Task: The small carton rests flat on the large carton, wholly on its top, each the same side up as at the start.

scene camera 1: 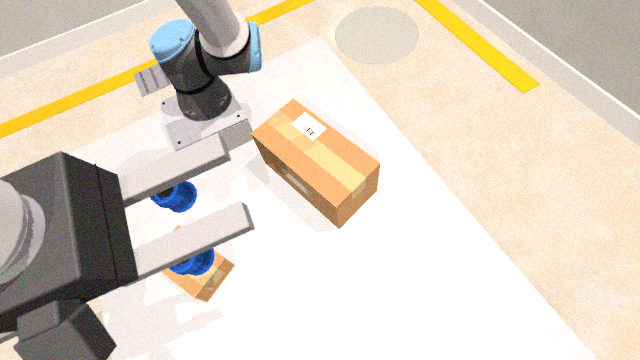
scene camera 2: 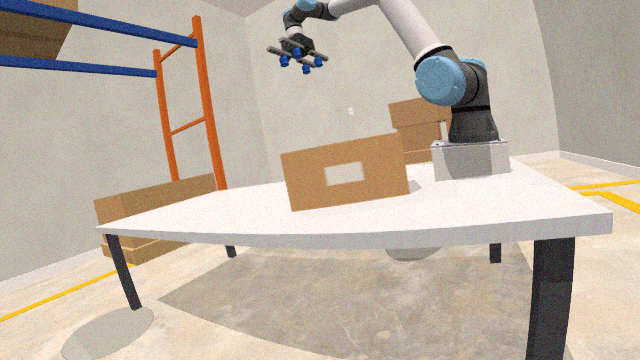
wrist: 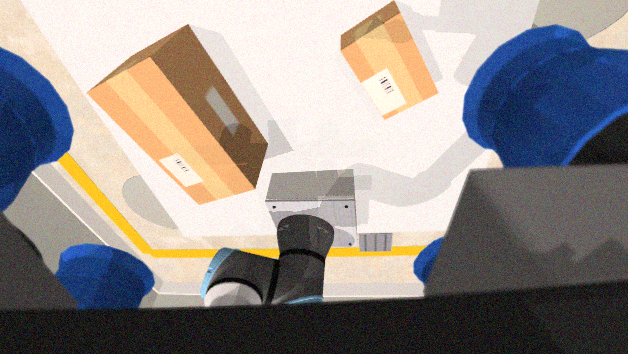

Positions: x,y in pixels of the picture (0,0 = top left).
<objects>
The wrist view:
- my suction head: 535,101
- large carton: 170,98, on the table
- small carton: 380,50, on the table
</objects>
